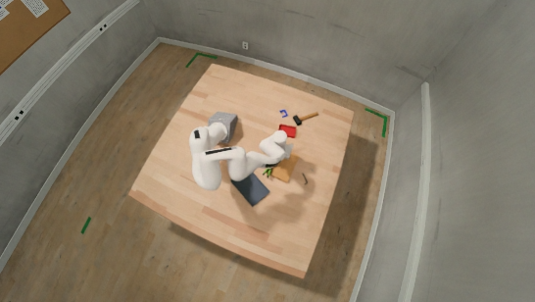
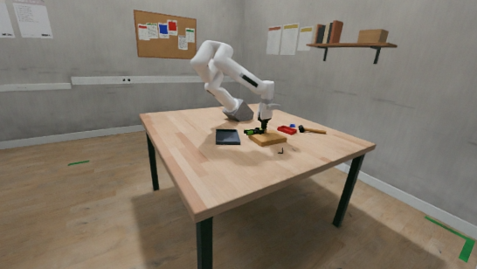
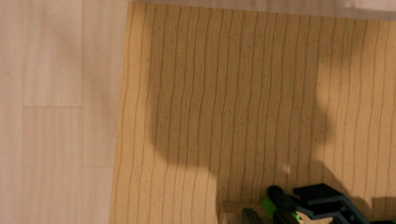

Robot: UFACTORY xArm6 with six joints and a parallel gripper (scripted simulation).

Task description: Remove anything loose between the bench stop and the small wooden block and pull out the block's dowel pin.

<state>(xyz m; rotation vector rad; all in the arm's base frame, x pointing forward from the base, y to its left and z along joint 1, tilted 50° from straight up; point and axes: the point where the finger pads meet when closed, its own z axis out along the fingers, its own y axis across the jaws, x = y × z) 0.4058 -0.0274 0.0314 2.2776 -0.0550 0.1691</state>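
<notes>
Right now my hand is 2 cm above the dowel pin. Round my hand: thin wooden stick (9 cm behind, 4 cm to the left, 7 cm below); red tray (2 cm ahead, 23 cm to the left, 7 cm below); wooden block (4 cm below).
</notes>
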